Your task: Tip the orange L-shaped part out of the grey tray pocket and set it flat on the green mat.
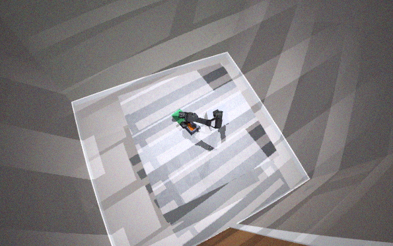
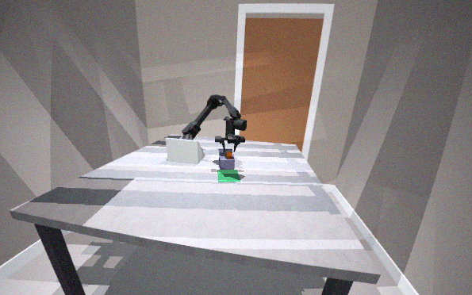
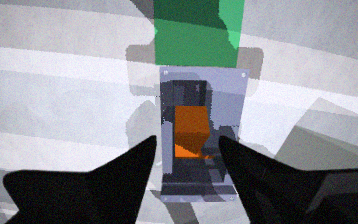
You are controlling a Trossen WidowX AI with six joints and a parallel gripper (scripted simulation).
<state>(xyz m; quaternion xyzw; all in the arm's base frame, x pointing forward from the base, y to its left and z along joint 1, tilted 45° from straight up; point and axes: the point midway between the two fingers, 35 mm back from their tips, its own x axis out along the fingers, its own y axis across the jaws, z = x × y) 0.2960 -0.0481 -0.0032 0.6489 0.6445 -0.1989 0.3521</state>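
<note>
My gripper tip is 2 cm past the orange L-shaped part, 3 cm to the right of it and 5 cm above it. Round my gripper tip: green mat (1 cm ahead, 14 cm to the right, 11 cm below).
</note>
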